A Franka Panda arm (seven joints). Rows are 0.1 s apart.
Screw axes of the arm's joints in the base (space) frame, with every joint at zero. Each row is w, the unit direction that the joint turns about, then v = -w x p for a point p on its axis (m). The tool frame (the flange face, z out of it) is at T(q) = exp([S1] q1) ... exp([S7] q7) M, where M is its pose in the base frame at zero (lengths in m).
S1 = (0, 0, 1, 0, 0, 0)
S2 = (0, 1, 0, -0.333, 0, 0)
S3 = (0, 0, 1, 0, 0, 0)
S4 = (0, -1, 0, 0.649, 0, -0.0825)
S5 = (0, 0, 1, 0, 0, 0)
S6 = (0, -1, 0, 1.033, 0, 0)
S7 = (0, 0, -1, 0, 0.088, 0)
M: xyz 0.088 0 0.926 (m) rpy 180 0 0 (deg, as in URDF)
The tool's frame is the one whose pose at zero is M.
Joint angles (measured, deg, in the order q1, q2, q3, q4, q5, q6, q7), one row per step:
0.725 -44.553 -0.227 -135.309 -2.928 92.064 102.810
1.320 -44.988 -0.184 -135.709 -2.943 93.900 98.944
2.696 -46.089 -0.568 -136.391 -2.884 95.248 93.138
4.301 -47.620 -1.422 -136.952 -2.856 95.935 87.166
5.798 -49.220 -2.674 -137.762 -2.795 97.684 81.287
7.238 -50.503 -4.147 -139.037 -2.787 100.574 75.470
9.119 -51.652 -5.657 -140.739 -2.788 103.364 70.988
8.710 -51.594 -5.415 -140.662 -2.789 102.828 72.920
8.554 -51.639 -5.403 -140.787 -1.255 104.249 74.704
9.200 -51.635 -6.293 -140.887 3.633 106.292 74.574
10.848 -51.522 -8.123 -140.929 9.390 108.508 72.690
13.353 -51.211 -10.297 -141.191 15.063 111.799 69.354
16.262 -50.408 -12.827 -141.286 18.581 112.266 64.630
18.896 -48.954 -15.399 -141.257 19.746 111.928 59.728
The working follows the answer.
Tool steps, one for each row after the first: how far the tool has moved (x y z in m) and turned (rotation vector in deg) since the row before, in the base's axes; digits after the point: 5 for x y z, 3 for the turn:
0.00119 0.00370 0.00200 -0.169 -1.683 4.575
-0.00289 0.00492 0.00249 -0.027 -1.498 6.957
-0.00592 0.00241 0.00455 0.138 -1.421 6.991
-0.00435 -0.00095 0.00439 0.383 -2.363 6.551
-0.00094 -0.00252 0.00064 0.327 -2.817 6.277
-0.00043 -0.00008 -0.00406 0.418 -2.224 5.361
-0.00063 -0.00054 -0.00054 0.216 0.579 -2.125
0.00163 0.00162 0.00202 2.076 -1.090 -1.901
0.00273 0.00394 0.00337 5.699 -1.388 0.076
0.00387 0.00288 0.00399 6.790 -1.637 1.846
0.00647 0.00350 0.00330 6.518 -2.705 3.036
0.00590 0.00251 -0.00473 3.778 -0.694 5.035
0.00833 0.00018 -0.01039 1.235 -0.075 5.095

Tool pose at each row, in the base's axes (x y z in m, rotation vector in deg; rounded; the steps above come from the unrounded poses):
0.31262 -0.00294 0.58864 112.591 -139.476 4.666
0.31381 0.00076 0.59064 -118.022 134.908 -6.566
0.31092 0.00568 0.59313 -124.956 126.523 -8.006
0.30500 0.00809 0.59768 -131.311 117.720 -9.127
0.30065 0.00714 0.60207 -135.983 108.640 -10.994
0.29972 0.00463 0.60271 -139.621 99.560 -13.368
0.29929 0.00455 0.59865 -142.293 91.750 -14.976
0.29866 0.00402 0.59811 -140.844 94.631 -14.382
0.30029 0.00563 0.60013 -137.310 95.997 -14.086
0.30302 0.00958 0.60350 -132.545 93.717 -10.657
0.30690 0.01245 0.60748 -128.152 88.886 -6.379
0.31337 0.01596 0.61079 -124.275 82.286 -3.355
0.31927 0.01847 0.60606 -124.405 75.403 0.414
0.32759 0.01865 0.59567 -126.591 69.459 3.141

